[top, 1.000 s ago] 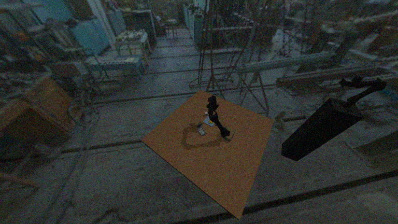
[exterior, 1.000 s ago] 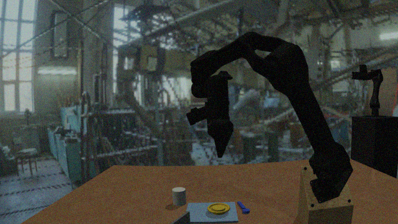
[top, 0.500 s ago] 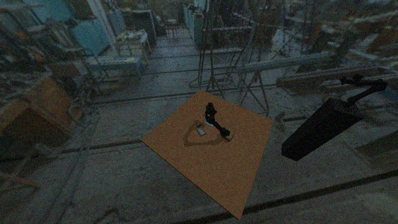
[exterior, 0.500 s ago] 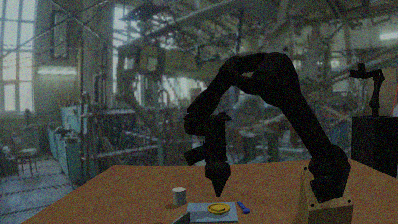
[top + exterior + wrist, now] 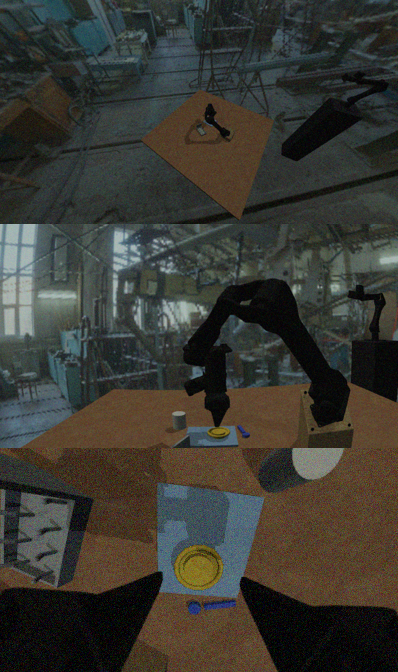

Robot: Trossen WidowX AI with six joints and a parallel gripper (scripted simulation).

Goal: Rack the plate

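My gripper tip is now 40 mm above the yellow plate and 10 mm past it. From my gripper tip the other things lie so: light blue sheet: 50 mm below, 20 mm ahead, 10 mm to the right; then blue spoon: 80 mm behind, 50 mm below, 10 mm to the right; then grey dish rack: 200 mm to the left, 40 mm ahead, 30 mm below.
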